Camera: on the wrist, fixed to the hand. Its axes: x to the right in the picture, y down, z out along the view.
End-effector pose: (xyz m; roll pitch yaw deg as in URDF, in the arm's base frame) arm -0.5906 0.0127 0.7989 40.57 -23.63 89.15
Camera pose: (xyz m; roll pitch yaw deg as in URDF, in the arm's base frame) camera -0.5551 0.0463 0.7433 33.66 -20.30 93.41
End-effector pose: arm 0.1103 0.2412 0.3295 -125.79 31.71 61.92
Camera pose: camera 0.1149 0.2897 0.3852 -133.82 29.36 56.58
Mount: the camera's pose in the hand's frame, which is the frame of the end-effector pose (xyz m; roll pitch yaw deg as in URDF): 0.0090 -0.0686 -0.0263 -5.28 5.08 0.91
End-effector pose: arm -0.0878 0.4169 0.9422 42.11 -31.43 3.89
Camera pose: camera -0.0438 0.3866 0.8910 34.49 -28.19 8.52
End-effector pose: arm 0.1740 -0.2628 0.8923 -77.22 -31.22 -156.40
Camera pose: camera 0.1796 -0.2158 0.9492 -79.80 -29.10 -161.84
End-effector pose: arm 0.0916 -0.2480 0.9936 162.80 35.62 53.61
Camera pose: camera 0.0386 -0.1963 0.9923 157.88 30.50 54.35
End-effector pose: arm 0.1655 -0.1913 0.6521 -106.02 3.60 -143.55
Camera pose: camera 0.1508 -0.1943 0.7246 -111.64 3.06 -148.69
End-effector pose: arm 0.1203 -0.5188 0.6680 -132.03 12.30 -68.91
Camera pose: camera 0.1533 -0.5311 0.7331 -138.19 9.54 -73.35
